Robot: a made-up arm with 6 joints.
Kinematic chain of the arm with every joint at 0, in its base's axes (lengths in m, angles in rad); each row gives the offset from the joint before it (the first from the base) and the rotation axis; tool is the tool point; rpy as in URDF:
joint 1: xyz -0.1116 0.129 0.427 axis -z
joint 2: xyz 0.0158 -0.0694 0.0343 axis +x
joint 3: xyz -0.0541 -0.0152 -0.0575 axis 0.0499 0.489 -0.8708
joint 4: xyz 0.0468 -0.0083 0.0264 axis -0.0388 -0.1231 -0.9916
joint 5: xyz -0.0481 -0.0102 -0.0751 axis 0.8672 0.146 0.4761
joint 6: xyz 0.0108 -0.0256 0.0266 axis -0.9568 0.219 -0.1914
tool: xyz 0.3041 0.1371 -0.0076 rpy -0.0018 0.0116 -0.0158
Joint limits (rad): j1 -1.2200..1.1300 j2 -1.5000..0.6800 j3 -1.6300..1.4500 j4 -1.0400..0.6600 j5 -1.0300..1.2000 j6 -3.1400..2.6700
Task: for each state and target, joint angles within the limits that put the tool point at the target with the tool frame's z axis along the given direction. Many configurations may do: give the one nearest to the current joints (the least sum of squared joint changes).
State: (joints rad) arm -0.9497 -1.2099 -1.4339 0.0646 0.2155 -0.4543
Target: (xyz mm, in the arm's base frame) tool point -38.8 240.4 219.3 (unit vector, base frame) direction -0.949 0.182 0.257
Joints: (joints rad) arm -0.7852 -1.3504 -1.0734 0.2320 -0.0827 0.0664
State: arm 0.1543 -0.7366 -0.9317 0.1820 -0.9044 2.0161
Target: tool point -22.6 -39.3 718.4 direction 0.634 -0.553 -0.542
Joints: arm 0.5077 -0.8551 -0.6530 0.0408 -0.8073 2.3046
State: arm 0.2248 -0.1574 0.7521 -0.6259 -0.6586 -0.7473
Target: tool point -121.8 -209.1 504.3 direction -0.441 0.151 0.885
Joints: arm 0.7456 -0.1784 0.9091 0.0889 -0.4950 -1.2641
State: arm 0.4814 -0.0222 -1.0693 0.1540 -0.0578 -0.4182
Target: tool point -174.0 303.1 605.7 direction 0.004 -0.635 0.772
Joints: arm 0.1149 0.1439 -1.3121 0.0567 0.1751 -0.5101
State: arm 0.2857 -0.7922 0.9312 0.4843 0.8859 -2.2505
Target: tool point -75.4 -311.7 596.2 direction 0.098 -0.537 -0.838
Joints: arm 0.0858 -0.7375 0.4842 0.3276 1.1175 -2.4731
